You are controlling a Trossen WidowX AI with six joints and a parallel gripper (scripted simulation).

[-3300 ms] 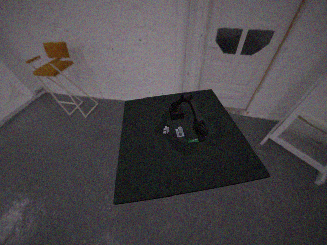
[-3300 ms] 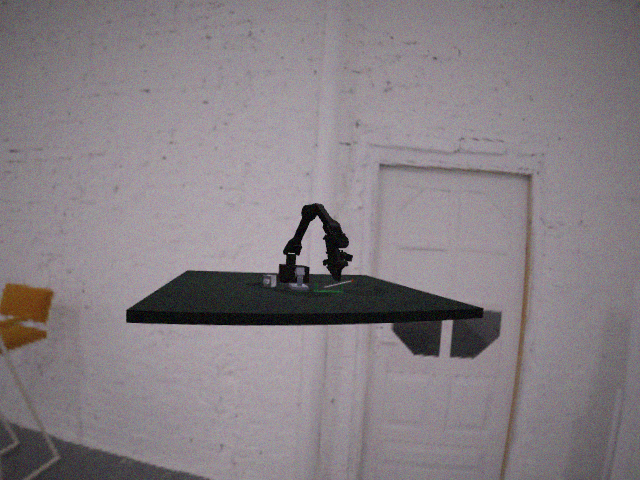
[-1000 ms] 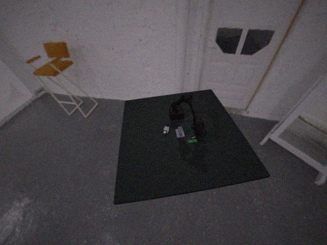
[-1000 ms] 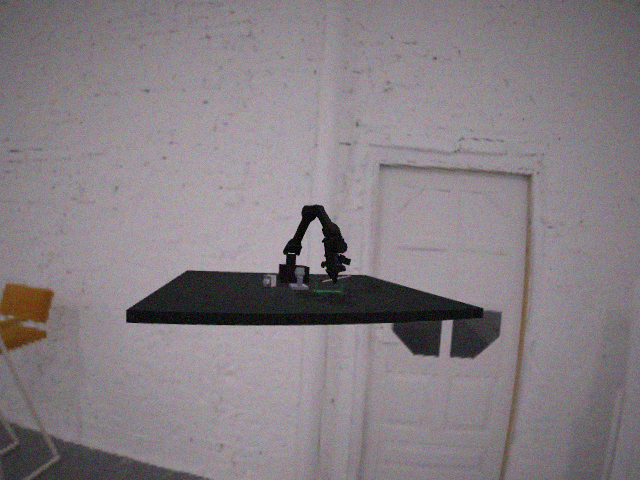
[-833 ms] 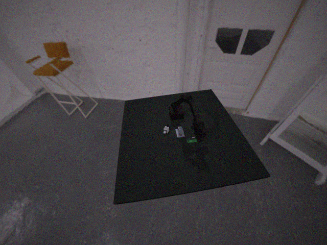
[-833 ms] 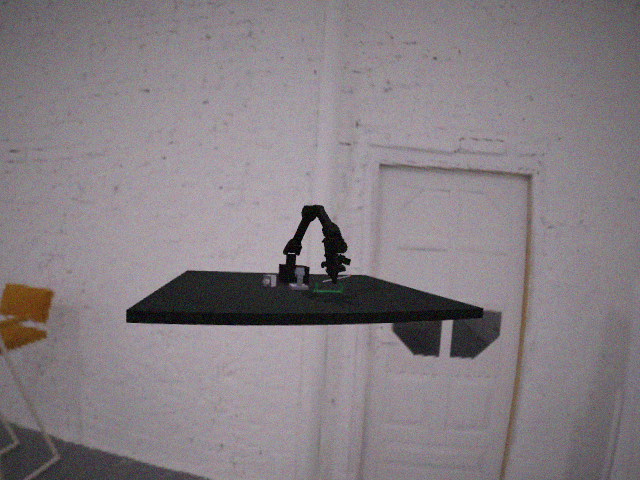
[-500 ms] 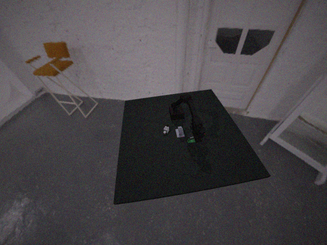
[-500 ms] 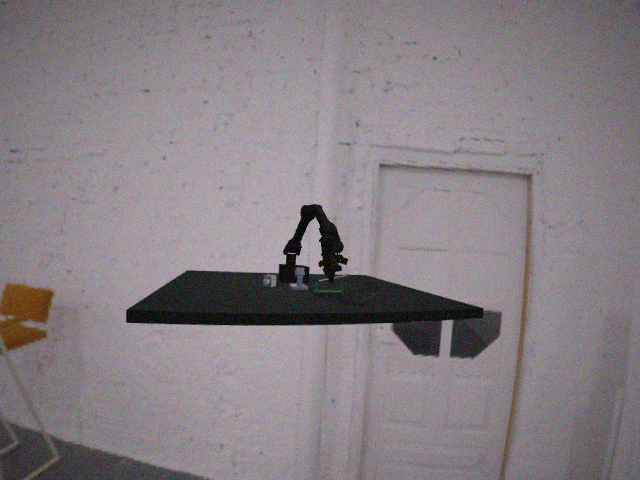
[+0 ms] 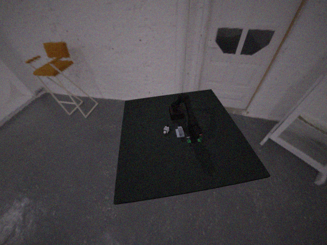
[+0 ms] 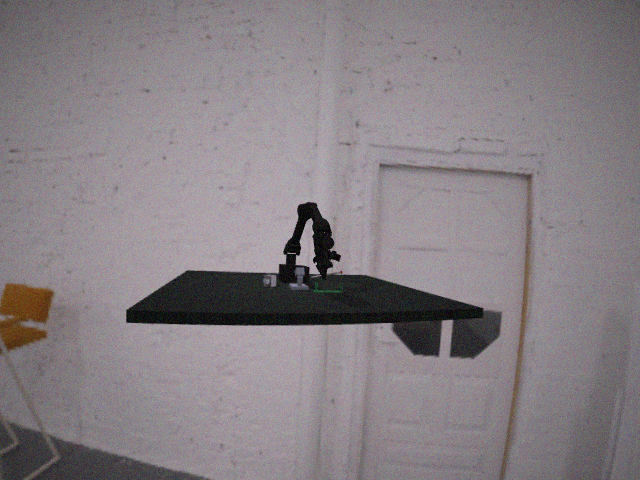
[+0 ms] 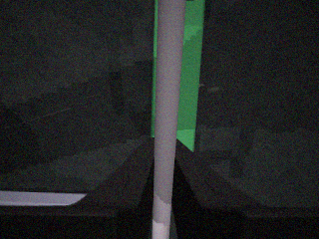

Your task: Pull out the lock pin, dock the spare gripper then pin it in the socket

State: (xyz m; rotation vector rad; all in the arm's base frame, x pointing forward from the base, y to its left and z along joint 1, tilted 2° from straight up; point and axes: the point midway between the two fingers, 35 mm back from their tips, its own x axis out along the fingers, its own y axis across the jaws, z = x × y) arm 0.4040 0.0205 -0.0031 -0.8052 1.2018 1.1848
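The green holder is 10 mm ahead of my gripper tip, 20 mm to the left of it and 40 mm below it. Also, from my gripper tip: mount 120 mm behind, 80 mm to the right, 10 mm below.
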